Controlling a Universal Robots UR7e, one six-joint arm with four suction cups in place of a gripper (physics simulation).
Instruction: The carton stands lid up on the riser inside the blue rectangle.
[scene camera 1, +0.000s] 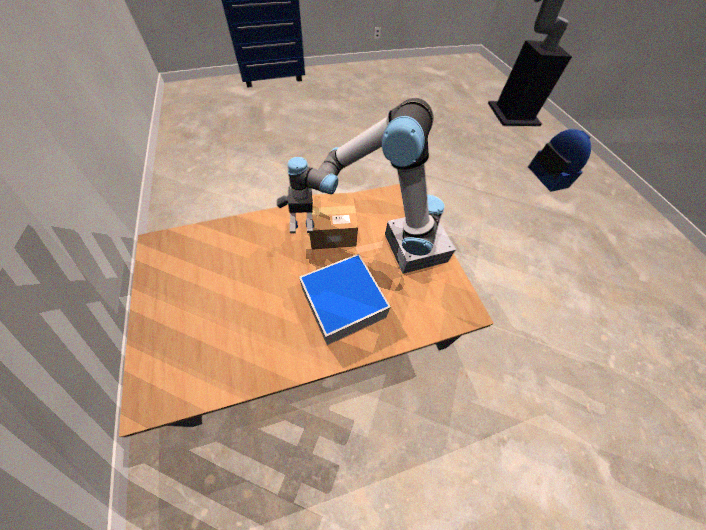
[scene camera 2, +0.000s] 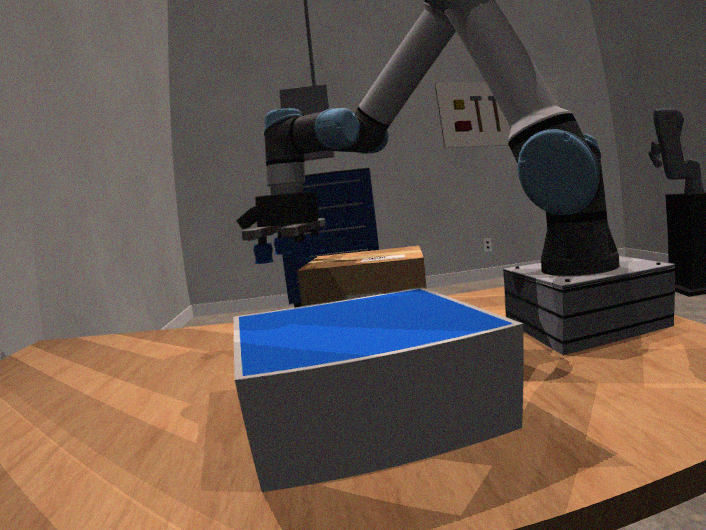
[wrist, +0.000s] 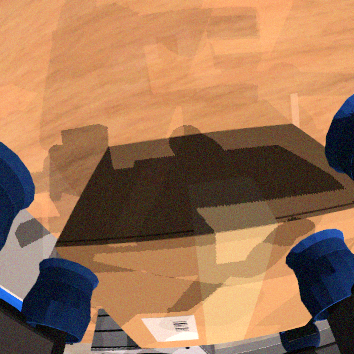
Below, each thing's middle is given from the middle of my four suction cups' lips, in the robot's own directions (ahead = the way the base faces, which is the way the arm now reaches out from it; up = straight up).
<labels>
Now: suction cup 14 cm past the brown cardboard carton (scene camera 2: 330, 278), 3 cm to the left of it and 10 cm above it. Round my suction cup: grey riser (wrist: 33, 242) 16 cm behind, 38 cm to the left, 12 cm below.
</labels>
